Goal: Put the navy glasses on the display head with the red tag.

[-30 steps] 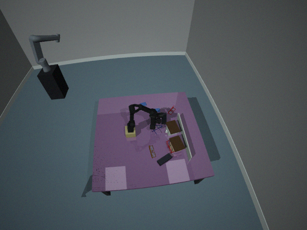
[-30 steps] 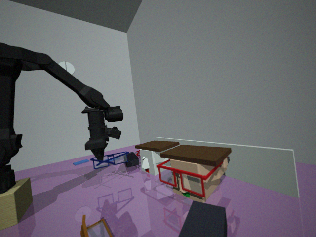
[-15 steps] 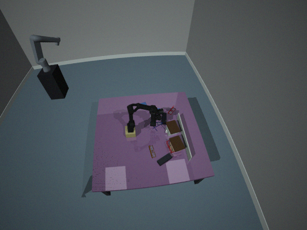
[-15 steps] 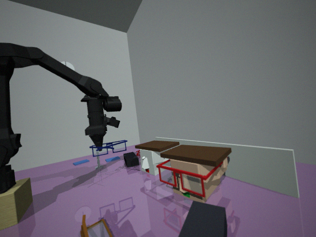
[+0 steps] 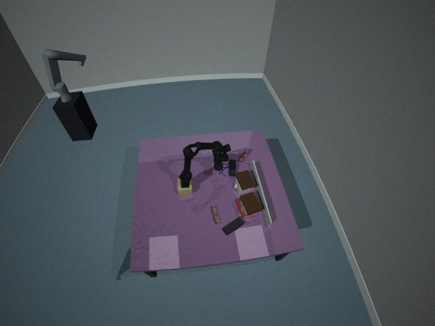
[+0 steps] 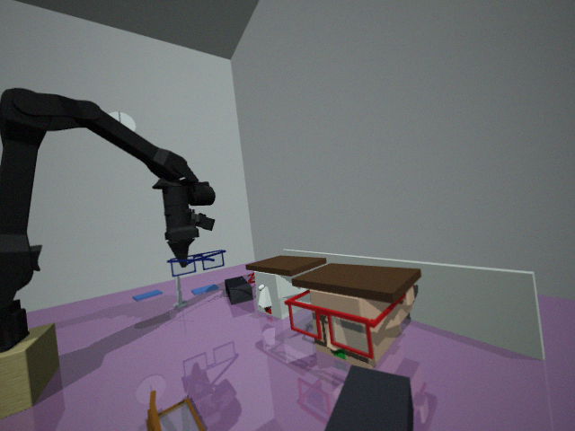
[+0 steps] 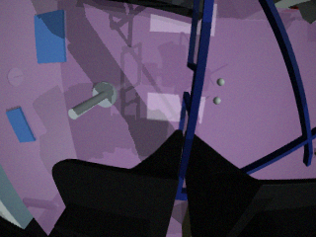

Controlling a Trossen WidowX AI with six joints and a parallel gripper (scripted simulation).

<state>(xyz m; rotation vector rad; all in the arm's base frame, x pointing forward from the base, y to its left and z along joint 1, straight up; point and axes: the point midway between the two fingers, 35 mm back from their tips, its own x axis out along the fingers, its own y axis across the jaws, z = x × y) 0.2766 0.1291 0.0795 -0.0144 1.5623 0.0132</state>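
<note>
Right now my gripper tip is 110 mm to the right of the post stand, 100 mm above it and 10 mm past it. The rest, counted from my gripper tip: pale display head 190 mm ahead, 140 mm to the right, 70 mm below; then upright panel 330 mm ahead, 240 mm to the right, 70 mm below; then tan display head 360 mm to the right, 200 mm ahead, 70 mm below.
</note>
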